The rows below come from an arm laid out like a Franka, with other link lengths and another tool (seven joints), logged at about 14 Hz.
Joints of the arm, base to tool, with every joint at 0 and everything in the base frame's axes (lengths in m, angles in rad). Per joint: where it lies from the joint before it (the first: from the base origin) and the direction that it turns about. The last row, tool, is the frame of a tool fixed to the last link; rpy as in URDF.
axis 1: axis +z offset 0 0 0.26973
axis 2: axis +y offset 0 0 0
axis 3: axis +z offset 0 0 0.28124
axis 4: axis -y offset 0.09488 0 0
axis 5: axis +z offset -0.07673 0 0.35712
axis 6: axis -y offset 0 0 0
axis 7: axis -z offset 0.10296 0 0
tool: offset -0.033 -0.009 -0.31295 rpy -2.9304 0 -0.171
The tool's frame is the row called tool.
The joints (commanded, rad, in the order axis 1, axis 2, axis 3, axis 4, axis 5, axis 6, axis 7), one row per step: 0.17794 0.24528 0.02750 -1.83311 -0.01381 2.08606 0.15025; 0.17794 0.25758 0.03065 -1.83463 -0.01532 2.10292 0.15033; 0.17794 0.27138 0.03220 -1.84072 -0.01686 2.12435 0.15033; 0.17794 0.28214 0.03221 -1.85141 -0.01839 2.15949 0.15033; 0.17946 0.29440 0.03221 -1.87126 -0.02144 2.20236 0.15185; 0.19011 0.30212 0.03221 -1.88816 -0.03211 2.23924 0.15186; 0.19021 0.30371 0.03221 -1.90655 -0.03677 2.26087 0.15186; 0.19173 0.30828 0.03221 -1.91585 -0.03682 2.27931 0.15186; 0.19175 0.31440 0.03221 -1.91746 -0.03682 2.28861 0.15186; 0.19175 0.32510 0.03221 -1.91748 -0.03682 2.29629 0.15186; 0.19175 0.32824 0.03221 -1.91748 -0.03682 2.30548 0.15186; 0.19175 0.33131 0.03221 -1.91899 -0.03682 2.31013 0.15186; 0.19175 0.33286 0.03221 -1.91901 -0.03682 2.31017 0.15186; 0.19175 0.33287 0.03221 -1.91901 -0.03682 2.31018 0.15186; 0.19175 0.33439 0.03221 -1.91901 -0.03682 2.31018 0.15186
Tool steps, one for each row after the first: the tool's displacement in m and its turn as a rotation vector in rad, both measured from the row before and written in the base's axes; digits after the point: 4 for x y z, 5 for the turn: 0.0021 0.0021 -0.0066 0.00057 -0.00302 0.00382; 0.0014 0.0011 -0.0091 0.00000 -0.00160 0.00245; 0.0042 0.0008 -0.0082 0.00221 -0.01354 0.00112; 0.0020 0.0010 -0.0122 0.00062 -0.01090 0.00217; 0.0013 0.0048 -0.0086 -0.00514 -0.01373 0.01735; -0.0019 -0.0011 -0.0068 -0.00283 -0.00235 0.00341; 0.0001 0.0012 -0.0050 0.00150 -0.00434 0.00200; 0.0007 0.0003 -0.0035 0.00073 -0.00144 0.00022; -0.0001 0.0001 -0.0057 -0.00018 0.00307 0.00014; 0.0020 0.0006 -0.0011 0.00163 -0.00583 0.00017; 0.0000 0.0001 -0.0020 0.00021 -0.00002 0.00010; -0.0004 -0.0001 -0.0009 -0.00029 0.00150 0.00000; 0.0000 0.0000 0.0000 0.00000 0.00000 0.00000; -0.0004 -0.0001 -0.0009 -0.00029 0.00149 0.00000
